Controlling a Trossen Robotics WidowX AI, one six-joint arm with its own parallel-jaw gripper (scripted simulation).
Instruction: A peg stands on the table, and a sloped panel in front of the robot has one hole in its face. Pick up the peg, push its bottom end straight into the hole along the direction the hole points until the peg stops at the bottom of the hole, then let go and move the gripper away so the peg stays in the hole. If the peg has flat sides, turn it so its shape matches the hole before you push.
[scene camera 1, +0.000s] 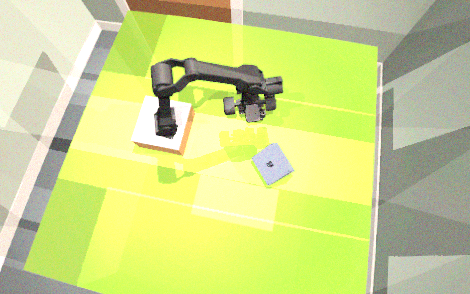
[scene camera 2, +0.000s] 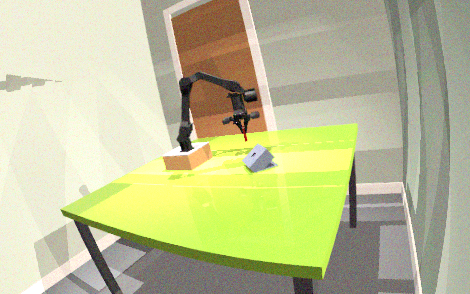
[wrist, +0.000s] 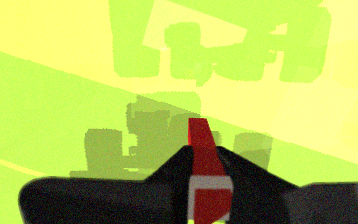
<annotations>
My gripper (scene camera 1: 249, 113) carries a red peg.
</annotations>
